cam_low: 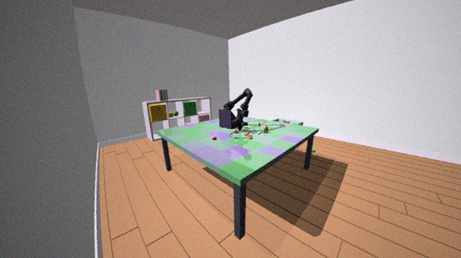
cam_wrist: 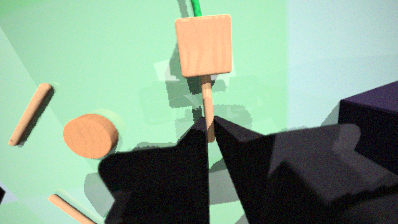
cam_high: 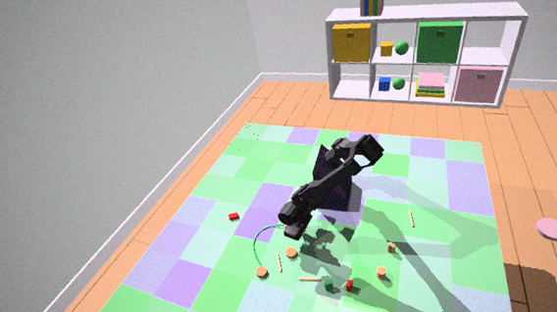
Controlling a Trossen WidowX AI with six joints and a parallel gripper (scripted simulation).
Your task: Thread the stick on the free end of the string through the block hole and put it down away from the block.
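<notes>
The wooden block lies 10 mm behind my gripper tip, 50 mm to the right of it and 10 mm above it. Round my gripper tip: wooden cylinder: 130 mm ahead, 310 mm to the left, 10 mm above; then green block: 210 mm ahead, 140 mm to the left, 10 mm above.
</notes>
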